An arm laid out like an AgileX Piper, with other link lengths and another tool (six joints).
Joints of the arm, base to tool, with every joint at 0 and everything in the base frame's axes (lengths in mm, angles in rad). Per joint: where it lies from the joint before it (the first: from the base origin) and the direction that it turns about. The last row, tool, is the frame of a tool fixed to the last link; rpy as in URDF.
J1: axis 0 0 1 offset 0 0 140.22
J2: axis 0 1 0 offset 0 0 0
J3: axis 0 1 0 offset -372.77 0 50.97
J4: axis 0.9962 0 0.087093 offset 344.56 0 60.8
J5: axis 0 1 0 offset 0 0 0
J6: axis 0.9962 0 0.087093 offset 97.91 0 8.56
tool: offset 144.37 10 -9.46 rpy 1.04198 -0.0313 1.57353
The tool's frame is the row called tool.
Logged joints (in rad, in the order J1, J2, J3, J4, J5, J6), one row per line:
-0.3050, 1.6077, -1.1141, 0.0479, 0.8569, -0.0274
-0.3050, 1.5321, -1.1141, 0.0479, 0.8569, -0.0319
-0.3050, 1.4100, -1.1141, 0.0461, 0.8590, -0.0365
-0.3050, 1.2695, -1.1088, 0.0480, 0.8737, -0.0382
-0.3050, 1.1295, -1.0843, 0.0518, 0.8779, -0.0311
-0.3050, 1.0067, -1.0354, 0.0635, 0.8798, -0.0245
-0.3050, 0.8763, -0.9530, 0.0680, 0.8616, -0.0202
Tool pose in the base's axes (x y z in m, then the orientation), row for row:
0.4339, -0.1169, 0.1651, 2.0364, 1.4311, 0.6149
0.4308, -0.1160, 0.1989, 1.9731, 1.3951, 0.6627
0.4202, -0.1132, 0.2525, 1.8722, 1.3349, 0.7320
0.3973, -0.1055, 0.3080, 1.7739, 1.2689, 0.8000
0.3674, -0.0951, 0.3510, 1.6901, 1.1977, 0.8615
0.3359, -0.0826, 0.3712, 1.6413, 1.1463, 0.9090
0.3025, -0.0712, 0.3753, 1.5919, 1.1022, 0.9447
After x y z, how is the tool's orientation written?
As a rotation vector, in radians.
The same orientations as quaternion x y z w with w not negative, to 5 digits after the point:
0.76137, 0.53506, 0.22990, 0.28489
0.74798, 0.52886, 0.25122, 0.31261
0.72495, 0.51690, 0.28344, 0.35626
0.70053, 0.50110, 0.31593, 0.39791
0.67865, 0.48093, 0.34593, 0.43413
0.66506, 0.46448, 0.36833, 0.45419
0.65071, 0.45054, 0.38616, 0.47380

